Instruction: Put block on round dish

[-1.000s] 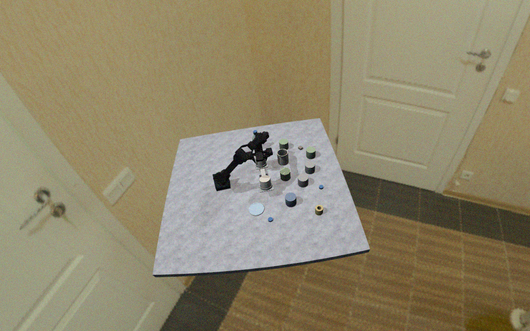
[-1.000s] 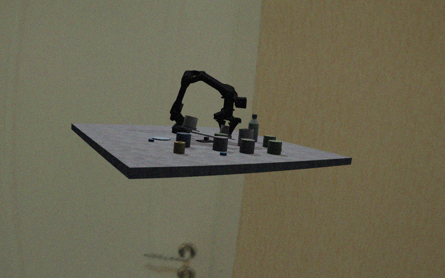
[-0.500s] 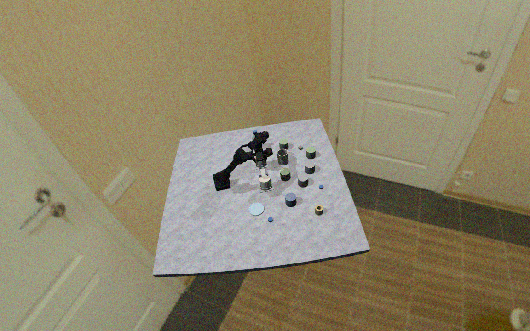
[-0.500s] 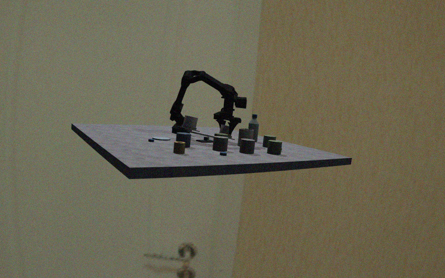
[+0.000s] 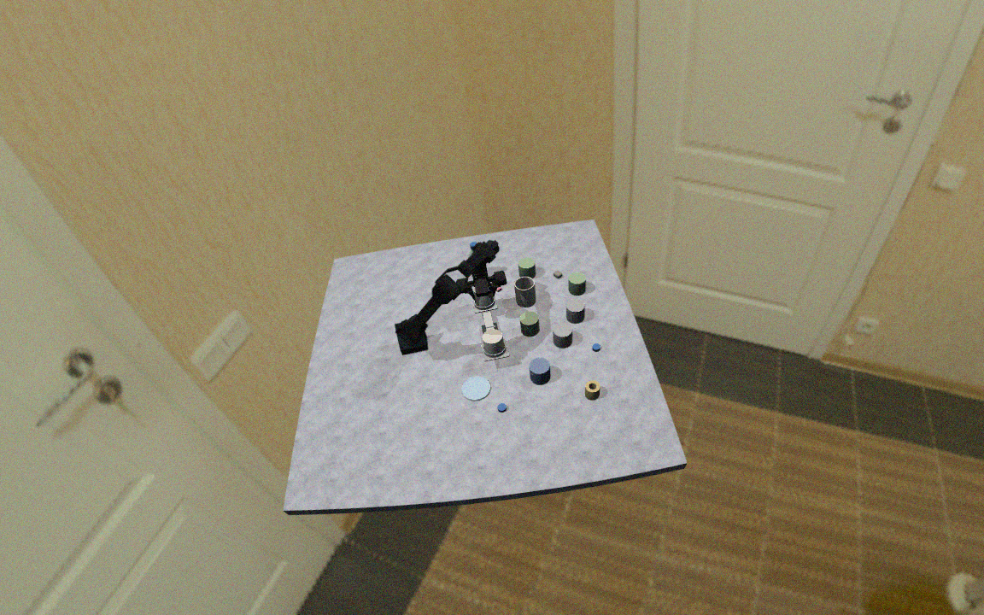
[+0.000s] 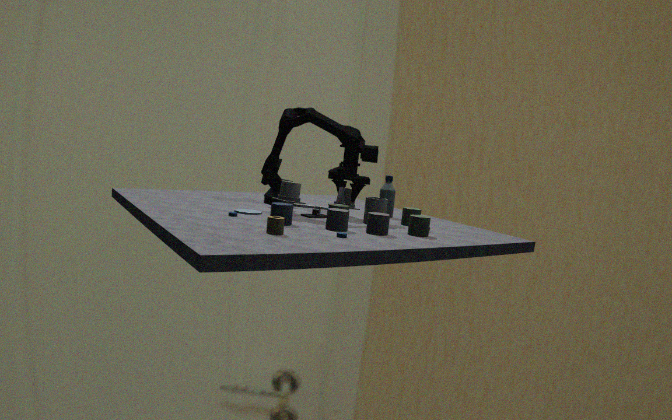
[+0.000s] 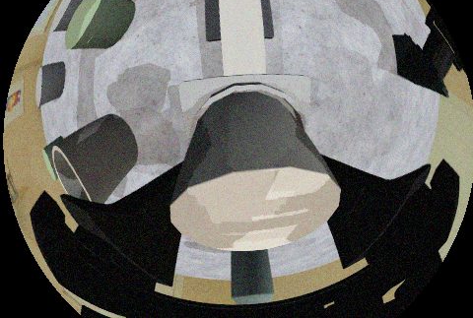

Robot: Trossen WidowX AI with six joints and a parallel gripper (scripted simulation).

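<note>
Right now my gripper tip is 10 mm above the greenish block. Round my gripper tip: balance beam (20 mm ahead, 140 mm to the right, 30 mm below); then pale blue round dish (50 mm behind, 380 mm to the right, 60 mm below).
</note>
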